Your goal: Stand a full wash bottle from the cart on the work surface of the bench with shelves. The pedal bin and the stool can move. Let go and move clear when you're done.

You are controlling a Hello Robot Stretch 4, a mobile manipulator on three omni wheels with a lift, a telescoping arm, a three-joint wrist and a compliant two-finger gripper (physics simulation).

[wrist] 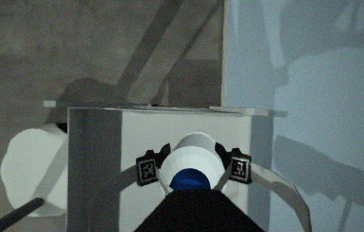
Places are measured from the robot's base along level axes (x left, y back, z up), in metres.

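Where they show: hand, tool point: [193,158].
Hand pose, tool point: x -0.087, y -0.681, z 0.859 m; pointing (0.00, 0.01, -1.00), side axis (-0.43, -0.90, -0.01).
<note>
After its pixels a point has its place.
A white wash bottle [192,159] @[x -0.076, y -0.685, z 0.911 m] with a blue top stands upright between the fingers, seen from above. My gripper [193,150] @[x -0.087, y -0.681, z 0.859 m] is shut on it, one dark fingertip pressed to each side of its body. The bottle is over the pale surface of the cart [142,130] @[x -0.034, y -0.587, z 0.635 m], whose grey side shows at the left. The bottle's lower end is hidden, so its height above that surface cannot be told. The bench with shelves cannot be made out in this view.
A white rounded object [30,165] @[x 0.056, y 0.032, z 0.187 m] is beside the cart at the left, with a dark rod [22,212] over its lower part. A large light blue surface [320,95] @[x -0.097, y -0.849, z 0.812 m] lies at the right. Brown-grey floor [65,40] @[x 0.562, y -0.277, z -0.028 m] with long shadows shows beyond the cart's edge.
</note>
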